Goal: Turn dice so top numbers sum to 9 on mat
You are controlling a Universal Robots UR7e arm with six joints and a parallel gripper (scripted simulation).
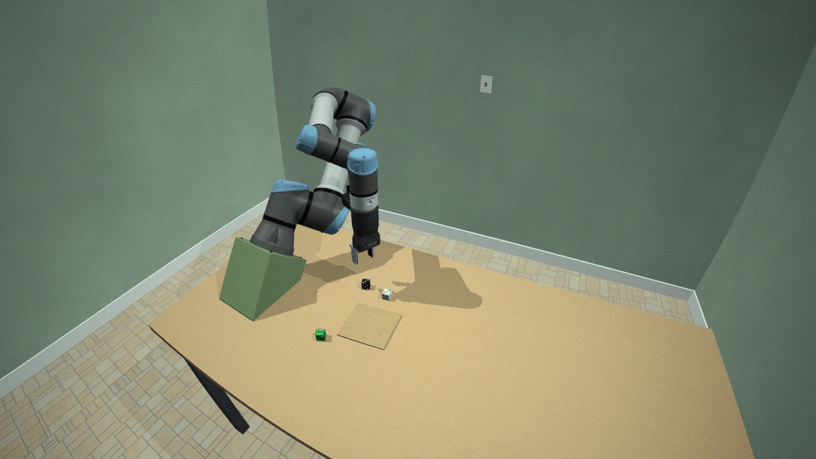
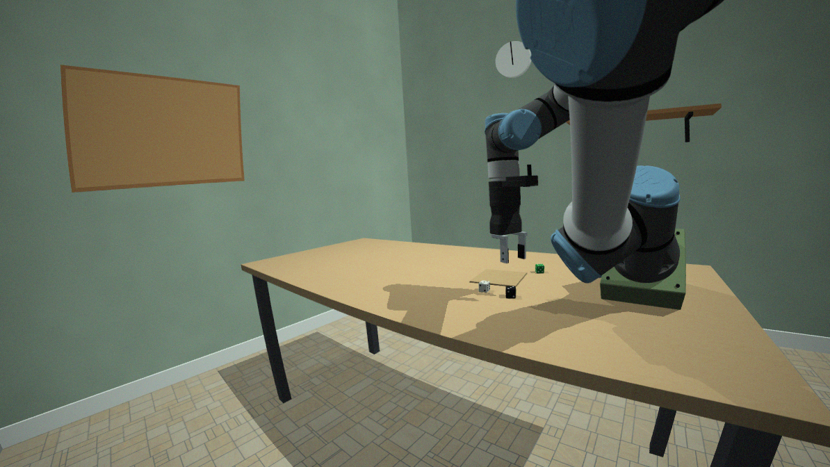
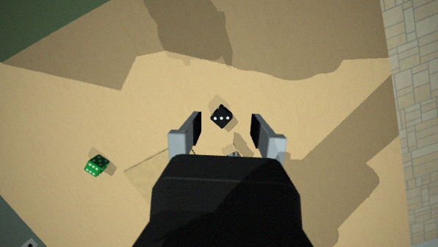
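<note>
Now: hand 10 cm above the black die, 1 cm to the left of it and 1 cm short of it. The rest, counted from my hand: white die 10 cm below, 9 cm ahead, 2 cm to the right; green die 26 cm to the right, 10 cm below, 2 cm ahead; tan mat 14 cm to the right, 12 cm below, 11 cm ahead.
</note>
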